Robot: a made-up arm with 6 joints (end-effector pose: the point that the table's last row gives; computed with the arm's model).
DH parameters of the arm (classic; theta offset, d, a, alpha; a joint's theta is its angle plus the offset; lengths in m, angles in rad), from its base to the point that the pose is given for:
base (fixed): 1.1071 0 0.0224 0
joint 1: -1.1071 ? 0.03 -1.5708
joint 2: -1.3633 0 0.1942 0
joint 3: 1.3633 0 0.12 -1.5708
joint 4: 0 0.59 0 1.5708
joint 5: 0 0.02 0.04 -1.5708
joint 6: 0 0.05 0.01 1.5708
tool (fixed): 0 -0.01 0 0
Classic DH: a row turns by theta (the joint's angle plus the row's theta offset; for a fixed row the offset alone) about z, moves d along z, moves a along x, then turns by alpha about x.
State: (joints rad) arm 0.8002 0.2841 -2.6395 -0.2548 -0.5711 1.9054
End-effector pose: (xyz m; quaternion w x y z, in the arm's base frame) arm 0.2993 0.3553 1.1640 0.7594 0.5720 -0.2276 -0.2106
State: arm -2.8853 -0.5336 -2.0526 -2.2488 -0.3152 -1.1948
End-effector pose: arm -0.2184 -0.0762 1.1827 0.2167 -0.2343 0.5018 0.8040
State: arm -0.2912 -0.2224 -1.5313 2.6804 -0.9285 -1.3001
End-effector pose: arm 0.5526 -0.2009 0.8063 0.4178 -0.2562 0.2270 -0.8416
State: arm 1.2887 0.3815 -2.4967 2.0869 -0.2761 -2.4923
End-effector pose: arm 0.2380 0.5893 1.0333 0.5238 -0.0975 -0.7882 -0.3079
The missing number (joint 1, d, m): 0.44
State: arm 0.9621 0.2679 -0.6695 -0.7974 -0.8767 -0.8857
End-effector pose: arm 0.2345 0.4597 0.1393 0.1817 -0.0229 -0.9641 0.1922
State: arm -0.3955 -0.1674 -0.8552 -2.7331 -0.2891 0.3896
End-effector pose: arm 0.5744 -0.1976 0.3631 0.1037 -0.6008 -0.6404 0.4670
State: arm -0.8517 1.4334 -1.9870 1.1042 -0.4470 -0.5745
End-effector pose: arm 0.4213 -0.5333 -0.0064 0.2980 -0.6460 0.2084 -0.6711
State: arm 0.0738 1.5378 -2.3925 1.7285 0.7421 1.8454
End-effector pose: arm 0.8039 0.0899 0.0844 0.2415 0.2429 0.8931 -0.2918
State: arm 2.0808 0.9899 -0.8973 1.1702 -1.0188 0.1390
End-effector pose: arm -0.0904 0.3208 -0.0759 0.7158 -0.4273 -0.5497 -0.0536
